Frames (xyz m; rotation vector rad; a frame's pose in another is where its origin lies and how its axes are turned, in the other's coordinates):
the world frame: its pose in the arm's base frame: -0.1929 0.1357 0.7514 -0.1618 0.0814 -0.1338
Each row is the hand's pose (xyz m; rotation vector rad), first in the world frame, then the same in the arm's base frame.
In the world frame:
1: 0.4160 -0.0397 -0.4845 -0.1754 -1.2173 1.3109
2: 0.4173 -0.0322 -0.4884 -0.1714 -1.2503 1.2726
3: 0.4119 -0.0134 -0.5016 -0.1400 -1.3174 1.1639
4: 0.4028 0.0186 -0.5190 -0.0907 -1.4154 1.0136
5: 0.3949 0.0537 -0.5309 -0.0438 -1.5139 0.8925
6: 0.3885 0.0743 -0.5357 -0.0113 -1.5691 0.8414
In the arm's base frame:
1: 0.1687 -0.0362 0.2523 -0.3115 -1.0137 1.2868
2: 0.1706 -0.0296 0.2471 -0.3117 -1.0492 1.2519
3: 0.1664 -0.0125 0.2314 -0.2914 -1.1249 1.1493
4: 0.1598 0.0174 0.2096 -0.2569 -1.2355 1.0081
5: 0.1554 0.0509 0.1926 -0.2217 -1.3447 0.8966
6: 0.1512 0.0712 0.1850 -0.1944 -1.4049 0.8506

